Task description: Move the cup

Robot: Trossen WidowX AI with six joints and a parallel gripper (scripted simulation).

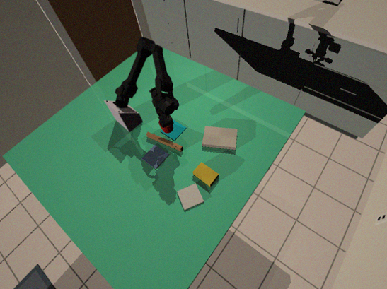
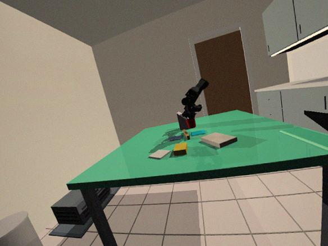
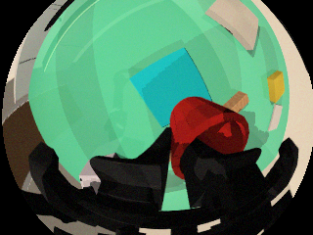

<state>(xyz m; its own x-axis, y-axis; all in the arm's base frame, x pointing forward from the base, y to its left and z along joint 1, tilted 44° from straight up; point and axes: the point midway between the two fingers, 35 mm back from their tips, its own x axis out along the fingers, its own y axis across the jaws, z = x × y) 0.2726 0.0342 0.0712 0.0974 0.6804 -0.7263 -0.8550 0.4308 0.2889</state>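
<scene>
The brown wooden bar lies 80 mm below my gripper tip, 70 mm to the right of it and 40 mm ahead of it. From my gripper tip the other things lie so: red cup (30 mm ahead, 20 mm to the right); blue-grey pad (170 mm to the right, 100 mm below, 50 mm ahead); beige slab (280 mm ahead, 120 mm to the left, 80 mm below).
</scene>
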